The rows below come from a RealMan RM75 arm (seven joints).
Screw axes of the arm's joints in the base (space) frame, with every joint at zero. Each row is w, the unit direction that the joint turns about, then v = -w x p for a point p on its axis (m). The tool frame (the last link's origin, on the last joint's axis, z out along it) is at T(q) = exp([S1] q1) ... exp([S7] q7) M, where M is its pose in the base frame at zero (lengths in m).
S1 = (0, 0, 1, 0, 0, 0)
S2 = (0, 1, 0, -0.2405, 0, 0)
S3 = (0, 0, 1, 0, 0, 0)
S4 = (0, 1, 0, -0.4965, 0, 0)
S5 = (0, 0, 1, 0, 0, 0)
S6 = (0, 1, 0, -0.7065, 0, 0)
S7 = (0, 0, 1, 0, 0, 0)
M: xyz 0 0 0.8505 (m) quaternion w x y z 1 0 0 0
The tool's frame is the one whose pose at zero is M.
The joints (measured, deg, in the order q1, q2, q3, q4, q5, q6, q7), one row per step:
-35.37 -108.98 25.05 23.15 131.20 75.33 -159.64
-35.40 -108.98 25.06 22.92 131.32 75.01 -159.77
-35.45 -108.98 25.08 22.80 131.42 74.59 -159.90
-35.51 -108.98 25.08 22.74 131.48 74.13 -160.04
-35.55 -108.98 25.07 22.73 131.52 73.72 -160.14
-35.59 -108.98 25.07 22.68 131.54 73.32 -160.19
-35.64 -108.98 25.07 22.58 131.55 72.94 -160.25
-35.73 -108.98 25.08 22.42 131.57 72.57 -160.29
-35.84 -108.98 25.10 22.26 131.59 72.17 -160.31
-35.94 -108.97 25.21 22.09 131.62 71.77 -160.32
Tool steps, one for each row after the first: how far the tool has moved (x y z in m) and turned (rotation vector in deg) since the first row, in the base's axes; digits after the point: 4 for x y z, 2 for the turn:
-0.0006 -0.0001 -0.0008 -0.04 0.08 0.31
-0.0013 0.0004 -0.0012 0.06 0.28 0.60
-0.0019 0.0012 -0.0012 0.27 0.50 0.88
-0.0025 0.0020 -0.0009 0.50 0.73 1.10
-0.0031 0.0027 -0.0009 0.71 0.94 1.30
-0.0035 0.0033 -0.0010 0.88 1.09 1.50
-0.0037 0.0040 -0.0014 1.00 1.21 1.66
-0.0038 0.0048 -0.0018 1.13 1.38 1.79
-0.0040 0.0054 -0.0024 1.18 1.61 1.90

